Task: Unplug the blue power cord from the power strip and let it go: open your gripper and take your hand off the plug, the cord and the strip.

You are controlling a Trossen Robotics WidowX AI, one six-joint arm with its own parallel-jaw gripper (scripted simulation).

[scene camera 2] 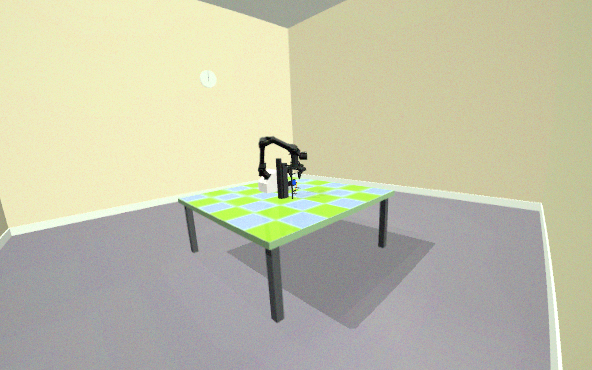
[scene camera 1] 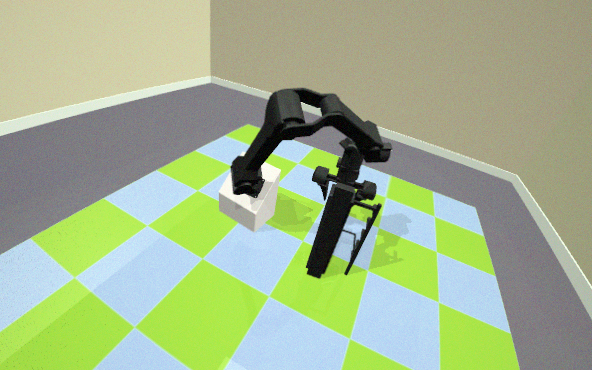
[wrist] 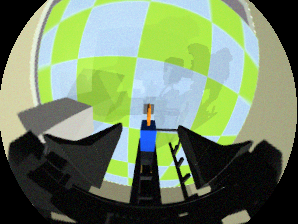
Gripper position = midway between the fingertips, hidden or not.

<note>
My gripper (scene camera 1: pixel 336 204) is open and holds nothing.
My gripper is seen too in the wrist view (wrist: pixel 150 127).
</note>
